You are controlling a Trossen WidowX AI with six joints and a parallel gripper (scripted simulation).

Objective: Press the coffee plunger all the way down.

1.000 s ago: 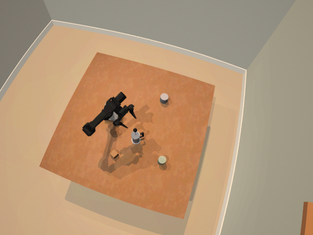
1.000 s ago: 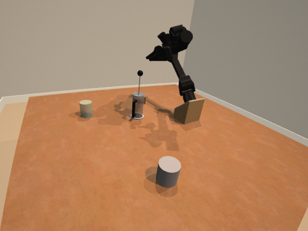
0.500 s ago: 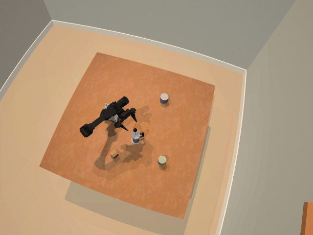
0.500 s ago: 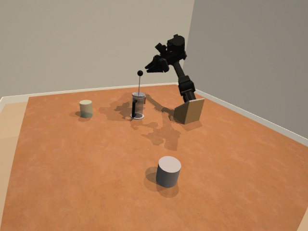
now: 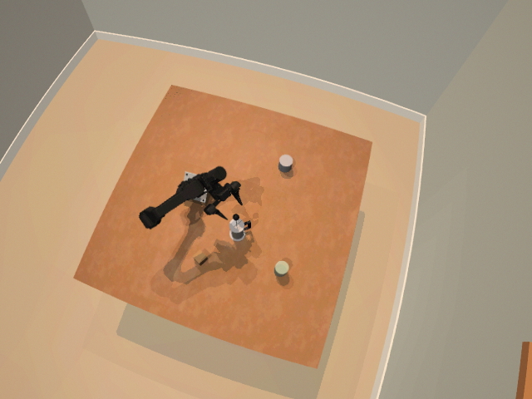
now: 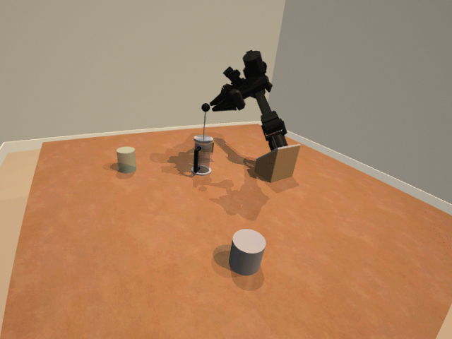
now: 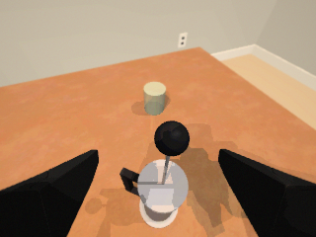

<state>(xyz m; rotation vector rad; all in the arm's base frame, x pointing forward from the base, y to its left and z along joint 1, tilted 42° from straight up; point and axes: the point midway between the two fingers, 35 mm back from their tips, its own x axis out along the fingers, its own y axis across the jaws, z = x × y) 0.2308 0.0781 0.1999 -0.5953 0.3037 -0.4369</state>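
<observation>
Now: gripper tip 2 cm short of the glass coffee press and 13 cm above it. The rest, counted from my gripper tip: small brown box 9 cm behind, 21 cm to the right, 23 cm below; then grey cylinder 8 cm ahead, 43 cm to the left, 22 cm below.
</observation>
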